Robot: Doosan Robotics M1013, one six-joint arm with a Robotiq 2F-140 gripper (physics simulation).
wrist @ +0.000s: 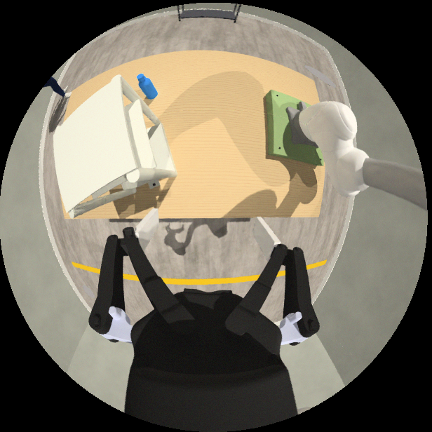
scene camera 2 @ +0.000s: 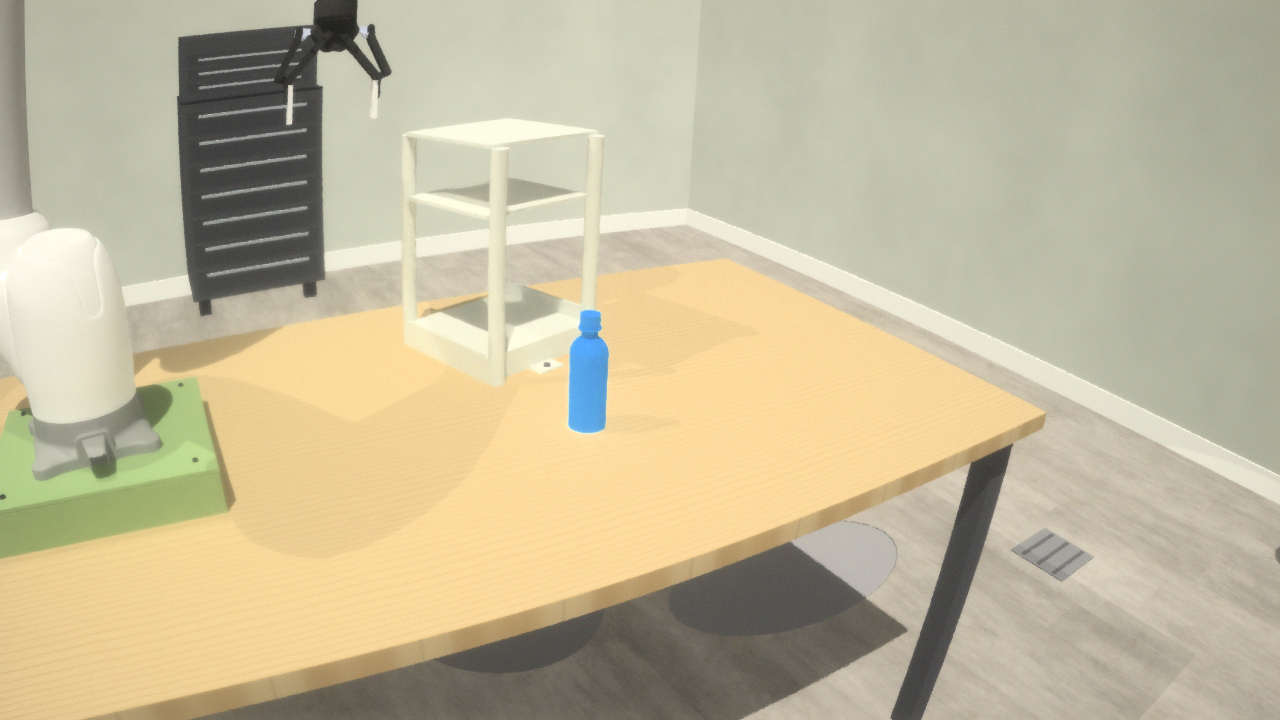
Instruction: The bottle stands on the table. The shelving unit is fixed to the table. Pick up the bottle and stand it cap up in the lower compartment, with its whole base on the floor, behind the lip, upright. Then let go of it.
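Frame: origin at the arm's base, x back, y left, z down, level; metres.
Seen in the pictures: gripper, fingertip midpoint: (scene camera 2: 331, 121); arm's base, link origin: (scene camera 2: 92, 438).
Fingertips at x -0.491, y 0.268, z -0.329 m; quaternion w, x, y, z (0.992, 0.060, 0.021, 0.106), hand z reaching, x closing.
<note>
Offsets run from my fingertips to a thing's top centre. "spot": to the spot under its first point. Level surfaces: height alone.
The blue bottle @(dz +0.226, dx -0.179, dy -0.491 m) (scene camera 2: 588, 385) (wrist: 148, 87) stands upright, cap up, on the table @(dz +0.388 m) (scene camera 2: 760, 429) (wrist: 200, 150), in front of the shelving unit in the scene view. The white shelving unit @(dz +0.021, dx -0.227, dy -0.179 m) (scene camera 2: 498, 268) (wrist: 92, 145) has a top board, a middle shelf and a lower compartment with a lip around its floor. The bottle is outside the unit and apart from it. My gripper (scene camera 2: 332, 102) (wrist: 206, 220) is open and empty. It hangs in the air, higher than the unit's top board and to its left in the scene view, well away from the bottle.
The arm's base stands on a green block (scene camera 2: 107, 501) (wrist: 277, 125) at the table's left in the scene view. A small fixing tab @(spot: dz +0.381, dx -0.241, dy -0.306 m) (scene camera 2: 546, 365) sticks out at the unit's foot. A dark drawer cabinet (scene camera 2: 250, 192) stands by the wall behind the table.
</note>
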